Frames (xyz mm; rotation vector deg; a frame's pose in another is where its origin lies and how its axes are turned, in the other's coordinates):
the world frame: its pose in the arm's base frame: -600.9 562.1 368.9 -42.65 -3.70 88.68
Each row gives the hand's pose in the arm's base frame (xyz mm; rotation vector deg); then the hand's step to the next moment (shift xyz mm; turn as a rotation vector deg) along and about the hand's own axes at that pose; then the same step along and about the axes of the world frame.
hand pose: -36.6 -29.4 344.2 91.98 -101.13 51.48
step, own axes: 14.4 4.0 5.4 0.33 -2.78 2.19
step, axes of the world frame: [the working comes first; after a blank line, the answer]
step, axes of the arm's base frame: -5.4 -12.8 7.8 2.77 -2.08 -0.79

-15.2 2.9 3.7 -1.37 -1.74 -2.77
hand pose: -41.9 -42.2 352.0 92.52 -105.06 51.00
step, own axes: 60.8 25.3 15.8 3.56 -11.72 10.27
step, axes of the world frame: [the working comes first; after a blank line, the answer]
step, axes of the arm's base frame: -33.1 -49.2 32.7 11.42 -10.93 -2.36

-60.4 20.7 22.5 -8.20 -7.26 -11.65
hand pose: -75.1 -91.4 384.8 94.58 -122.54 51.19
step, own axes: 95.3 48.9 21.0 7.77 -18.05 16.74
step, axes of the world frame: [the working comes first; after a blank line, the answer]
step, axes of the arm's base frame: -71.7 -78.5 24.5 17.03 -19.16 -3.03

-86.4 62.5 23.4 -15.03 -10.64 -18.09
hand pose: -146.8 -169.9 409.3 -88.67 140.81 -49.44
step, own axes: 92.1 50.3 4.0 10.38 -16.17 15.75
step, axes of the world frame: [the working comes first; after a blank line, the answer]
step, axes of the arm's base frame: -82.0 -64.6 -11.0 13.92 -20.40 -2.66

-59.8 86.1 6.0 -16.52 -7.92 -16.78
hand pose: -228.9 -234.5 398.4 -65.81 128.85 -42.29
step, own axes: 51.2 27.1 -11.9 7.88 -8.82 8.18
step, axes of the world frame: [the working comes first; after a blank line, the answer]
step, axes of the arm's base frame: -49.3 -26.6 -19.0 6.19 -12.89 -1.57

-19.7 55.7 -1.3 -10.65 -2.78 -9.25
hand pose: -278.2 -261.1 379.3 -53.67 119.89 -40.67
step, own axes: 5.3 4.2 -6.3 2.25 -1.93 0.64
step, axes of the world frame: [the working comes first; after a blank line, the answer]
step, axes of the arm's base frame: -9.1 -0.6 -1.4 0.20 -3.02 0.12

-0.6 8.7 3.1 -2.79 0.21 -1.18
